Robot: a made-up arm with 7 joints.
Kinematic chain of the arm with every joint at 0, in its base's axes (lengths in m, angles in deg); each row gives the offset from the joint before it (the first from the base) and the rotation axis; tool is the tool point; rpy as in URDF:
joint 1: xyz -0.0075 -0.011 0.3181 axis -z
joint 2: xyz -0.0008 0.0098 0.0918 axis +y
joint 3: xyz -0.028 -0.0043 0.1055 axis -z
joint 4: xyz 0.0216 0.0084 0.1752 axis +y
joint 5: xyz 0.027 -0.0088 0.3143 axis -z
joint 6: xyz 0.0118 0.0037 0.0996 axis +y
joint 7: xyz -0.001 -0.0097 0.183 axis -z
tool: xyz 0.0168 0.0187 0.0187 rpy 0 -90 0
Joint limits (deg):
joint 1: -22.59..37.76
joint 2: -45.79..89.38
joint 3: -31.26..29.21
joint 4: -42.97..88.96
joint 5: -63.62..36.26
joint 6: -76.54..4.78
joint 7: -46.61..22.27
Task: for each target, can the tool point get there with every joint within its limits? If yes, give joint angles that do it. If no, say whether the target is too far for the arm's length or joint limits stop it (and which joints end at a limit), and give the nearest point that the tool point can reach.
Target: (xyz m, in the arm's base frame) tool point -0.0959 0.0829 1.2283
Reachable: yes | joints -2.05 -24.03 -23.13 38.31 -20.29 -44.78 -15.67
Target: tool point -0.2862 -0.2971 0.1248
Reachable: no: joint limits stop it (at a limit: joint 1, joint 2, joint 3, joint 4, joint 5, joint 6, joint 7) | nearest point -0.0293 -0.4085 -0.1020 | short by 0.360 m
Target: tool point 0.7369 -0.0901 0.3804
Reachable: yes | joints 5.57 55.46 9.08 65.30 21.04 -54.32 -2.22
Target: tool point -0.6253 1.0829 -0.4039
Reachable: no: too far | nearest point 0.0723 0.4233 -0.0816 | short by 1.013 m
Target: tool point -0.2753 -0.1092 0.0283
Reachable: no: joint limits stop it (at a limit: joint 1, joint 2, joint 3, joint 4, joint 6, joint 7) | nearest point -0.0220 -0.3880 -0.1137 | short by 0.403 m
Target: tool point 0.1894 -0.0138 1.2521
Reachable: yes | joints 6.73 -8.57 -1.71 30.07 -25.37 -10.17 16.95
